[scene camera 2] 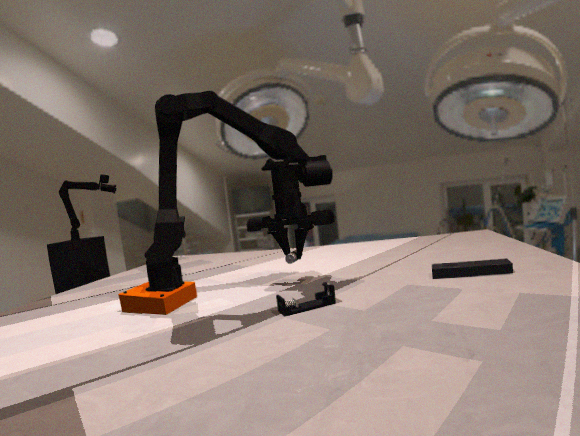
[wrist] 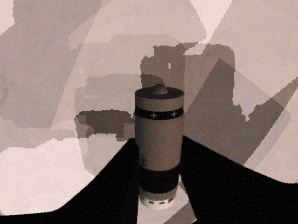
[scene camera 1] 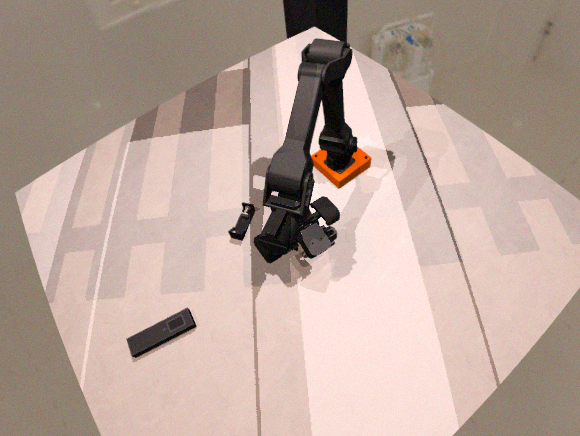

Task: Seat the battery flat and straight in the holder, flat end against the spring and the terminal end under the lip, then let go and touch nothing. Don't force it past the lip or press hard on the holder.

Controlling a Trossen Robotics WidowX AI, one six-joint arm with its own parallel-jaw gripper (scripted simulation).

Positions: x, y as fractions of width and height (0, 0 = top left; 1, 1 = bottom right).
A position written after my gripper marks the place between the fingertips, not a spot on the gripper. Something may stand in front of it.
Note:
My gripper (scene camera 2: 0.51, 0.60) holds a battery (wrist: 0.54, 0.52). I also see a black remote (scene camera 1: 0.26, 0.77).
My gripper also shows in the wrist view (wrist: 0.53, 0.65) and in scene camera 1 (scene camera 1: 0.52, 0.57). The black remote is seen too in scene camera 2 (scene camera 2: 0.86, 0.61).

